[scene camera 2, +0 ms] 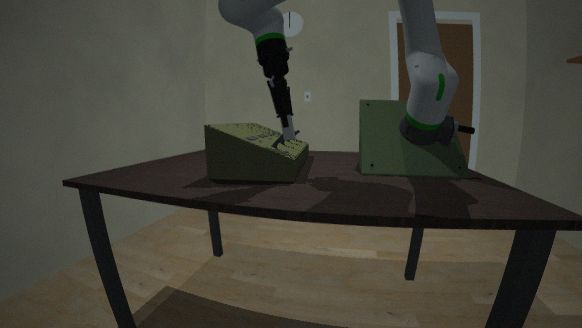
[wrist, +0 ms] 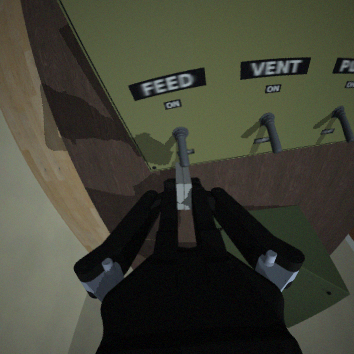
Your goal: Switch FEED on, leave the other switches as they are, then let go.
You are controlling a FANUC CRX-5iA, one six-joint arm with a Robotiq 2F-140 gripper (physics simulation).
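Places are measured from the arm's base along level axes (x right, y ahead, z up), in metres.
Pixels of known places: gripper, fingertip midpoint: [scene camera 2: 290, 139] [wrist: 181, 172]; arm's base at its link origin: [scene camera 2: 419, 129].
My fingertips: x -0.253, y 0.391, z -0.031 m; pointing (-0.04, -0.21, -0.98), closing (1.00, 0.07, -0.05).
For each thing: its top centre in the pictures, then the offset to it from my fingertips. "pt": a spot on its surface instead. Level surfaces: height alone.
- FEED lever at its top centre: [wrist: 182, 156] dx +0.000, dy +0.034, dz +0.018 m
- label at a spot on its surface: [wrist: 172, 104] pt dx -0.014, dy +0.091, dz -0.006 m
- VENT lever at its top centre: [wrist: 279, 141] dx +0.117, dy +0.062, dz +0.018 m
- third lever at a spot on its surface: [wrist: 344, 125] pt dx +0.228, dy +0.092, dz +0.001 m
- dark table at its surface level: dz -0.110 m
The olive console [scene camera 2: 240, 157] [wrist: 150, 30] has a sloped face with toggle levers. In the wrist view, the FEED lever [wrist: 182, 147] points down toward the panel's lower edge, away from its ON label [wrist: 172, 104]. The VENT lever [wrist: 272, 134] and a third lever [wrist: 344, 125], its label cut off by the view's edge, also point down. My gripper [scene camera 2: 289, 137] [wrist: 181, 172] is shut with nothing between its fingers. Its tips are at the free end of the FEED lever and overlap it in the wrist view; whether they touch cannot be told.
The console stands on the dark table [scene camera 2: 150, 187] [wrist: 255, 185]. A green box [scene camera 2: 382, 135] [wrist: 320, 272] stands on the table to the right in the scene view, with the arm's base [scene camera 2: 427, 130] in front of it. The console's lower edge runs close to the fingertips.
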